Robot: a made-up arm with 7 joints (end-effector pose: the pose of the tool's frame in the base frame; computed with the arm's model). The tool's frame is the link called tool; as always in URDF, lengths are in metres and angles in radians.
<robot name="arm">
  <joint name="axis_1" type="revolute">
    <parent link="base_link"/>
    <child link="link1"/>
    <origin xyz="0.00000 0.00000 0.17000" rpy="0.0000 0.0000 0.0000"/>
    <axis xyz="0 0 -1"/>
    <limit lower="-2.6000" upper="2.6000"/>
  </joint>
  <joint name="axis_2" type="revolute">
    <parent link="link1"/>
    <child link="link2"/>
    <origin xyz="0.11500 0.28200 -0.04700" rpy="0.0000 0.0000 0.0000"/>
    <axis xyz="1 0 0"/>
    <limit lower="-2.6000" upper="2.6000"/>
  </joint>
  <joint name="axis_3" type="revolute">
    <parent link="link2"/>
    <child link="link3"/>
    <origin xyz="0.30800 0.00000 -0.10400" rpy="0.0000 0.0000 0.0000"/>
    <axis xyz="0 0 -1"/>
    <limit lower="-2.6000" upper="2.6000"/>
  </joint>
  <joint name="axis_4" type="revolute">
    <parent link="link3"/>
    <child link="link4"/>
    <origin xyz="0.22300 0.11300 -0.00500" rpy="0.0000 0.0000 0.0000"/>
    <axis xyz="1 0 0"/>
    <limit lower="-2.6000" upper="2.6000"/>
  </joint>
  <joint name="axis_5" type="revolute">
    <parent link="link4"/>
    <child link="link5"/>
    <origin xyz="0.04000 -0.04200 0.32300" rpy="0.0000 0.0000 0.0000"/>
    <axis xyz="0 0 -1"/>
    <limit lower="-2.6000" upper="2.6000"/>
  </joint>
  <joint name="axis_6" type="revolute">
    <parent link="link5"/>
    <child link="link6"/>
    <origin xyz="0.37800 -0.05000 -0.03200" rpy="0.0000 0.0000 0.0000"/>
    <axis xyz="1 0 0"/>
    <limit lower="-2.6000" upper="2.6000"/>
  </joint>
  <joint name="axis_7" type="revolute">
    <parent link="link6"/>
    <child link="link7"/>
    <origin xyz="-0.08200 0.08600 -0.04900" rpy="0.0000 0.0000 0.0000"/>
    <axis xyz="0 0 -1"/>
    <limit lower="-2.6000" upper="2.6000"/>
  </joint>
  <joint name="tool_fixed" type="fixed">
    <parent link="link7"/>
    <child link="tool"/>
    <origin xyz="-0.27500 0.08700 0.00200" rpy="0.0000 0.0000 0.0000"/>
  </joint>
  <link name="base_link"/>
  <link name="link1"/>
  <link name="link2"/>
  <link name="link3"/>
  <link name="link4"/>
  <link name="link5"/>
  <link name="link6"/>
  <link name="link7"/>
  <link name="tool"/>
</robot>
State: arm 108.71 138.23 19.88 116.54 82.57 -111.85 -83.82
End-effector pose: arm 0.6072 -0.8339 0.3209 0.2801 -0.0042 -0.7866 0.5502
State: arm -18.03 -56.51 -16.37 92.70 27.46 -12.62 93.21
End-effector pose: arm 1.0087 0.6392 -0.0571 0.6508 -0.0941 0.2619 -0.7064
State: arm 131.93 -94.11 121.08 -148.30 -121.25 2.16 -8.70
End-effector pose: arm -0.3762 -0.4552 0.4615 0.2787 -0.5679 -0.0443 0.7732
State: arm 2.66 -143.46 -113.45 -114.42 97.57 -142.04 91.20
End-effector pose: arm 0.1731 0.6151 0.1359 0.1367 -0.2041 0.9309 -0.2704
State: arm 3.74 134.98 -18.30 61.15 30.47 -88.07 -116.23
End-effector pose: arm 1.0809 0.5089 0.0233 0.1437 0.3899 -0.6591 0.6268
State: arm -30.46 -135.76 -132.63 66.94 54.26 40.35 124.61
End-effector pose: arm 0.4621 -0.2978 -0.2458 0.1101 0.6406 0.3710 0.6632
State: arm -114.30 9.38 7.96 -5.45 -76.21 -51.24 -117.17
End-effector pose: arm -0.9175 0.7071 0.4527 0.7801 0.3346 0.2470 -0.4673
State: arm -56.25 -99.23 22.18 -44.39 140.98 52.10 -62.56
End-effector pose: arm 0.1045 0.6864 -0.0207 0.0518 0.2834 0.9538 -0.0857
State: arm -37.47 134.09 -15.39 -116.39 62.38 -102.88 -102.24
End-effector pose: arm 0.5767 0.1833 0.7090 0.5678 -0.1931 0.6424 0.4771
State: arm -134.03 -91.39 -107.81 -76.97 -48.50 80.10 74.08
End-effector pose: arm 0.2547 -0.4016 -0.0273 0.0894 0.5844 0.7174 -0.3685
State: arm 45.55 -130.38 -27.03 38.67 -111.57 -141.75 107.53
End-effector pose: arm 0.5179 -0.3121 -0.5089 0.8164 -0.1905 -0.4749 0.2676
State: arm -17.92 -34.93 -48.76 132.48 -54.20 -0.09 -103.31
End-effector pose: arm 0.7135 0.7329 -0.3178 0.0210 -0.6212 0.5011 -0.6021
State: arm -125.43 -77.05 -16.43 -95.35 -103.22 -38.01 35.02
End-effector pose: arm -0.3997 0.2591 -0.0886 0.4602 0.7609 0.4513 -0.0743
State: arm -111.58 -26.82 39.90 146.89 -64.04 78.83 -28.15
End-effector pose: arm -0.1588 0.5884 -0.1349 0.6016 -0.7594 -0.1293 -0.2115
